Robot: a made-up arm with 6 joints.
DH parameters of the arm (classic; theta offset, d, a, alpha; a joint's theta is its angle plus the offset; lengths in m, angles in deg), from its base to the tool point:
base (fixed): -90 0.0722 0 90
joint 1: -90 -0.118 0.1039 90
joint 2: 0 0.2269 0.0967 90
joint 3: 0 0.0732 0.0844 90
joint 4: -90 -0.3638 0.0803 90
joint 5: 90 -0.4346 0.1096 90
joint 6: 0 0.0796 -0.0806 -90
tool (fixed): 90 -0.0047 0 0
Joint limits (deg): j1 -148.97..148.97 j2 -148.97..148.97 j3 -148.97..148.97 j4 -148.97..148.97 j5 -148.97..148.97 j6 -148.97..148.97
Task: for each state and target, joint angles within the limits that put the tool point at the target. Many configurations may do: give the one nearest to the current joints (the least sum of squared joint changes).
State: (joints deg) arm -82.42 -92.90 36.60 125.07 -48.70 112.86
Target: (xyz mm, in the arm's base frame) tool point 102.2 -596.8 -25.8
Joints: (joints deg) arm -128.25 -70.42 56.24 137.05 -41.01 113.61
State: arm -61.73 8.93 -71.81 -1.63 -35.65 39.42
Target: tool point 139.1 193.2 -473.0
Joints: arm -70.13 -2.32 -106.48 12.57 -24.26 38.58
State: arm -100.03 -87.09 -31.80 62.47 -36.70 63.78
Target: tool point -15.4 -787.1 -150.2
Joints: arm -143.01 -143.90 -15.69 82.20 -51.87 66.96
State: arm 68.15 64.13 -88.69 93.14 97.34 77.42
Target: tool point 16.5 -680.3 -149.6
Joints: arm 61.20 72.75 -107.56 66.34 85.95 69.77
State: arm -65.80 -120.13 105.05 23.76 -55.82 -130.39
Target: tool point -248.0 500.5 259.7
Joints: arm -70.00 -116.65 135.25 9.13 -42.74 -122.72
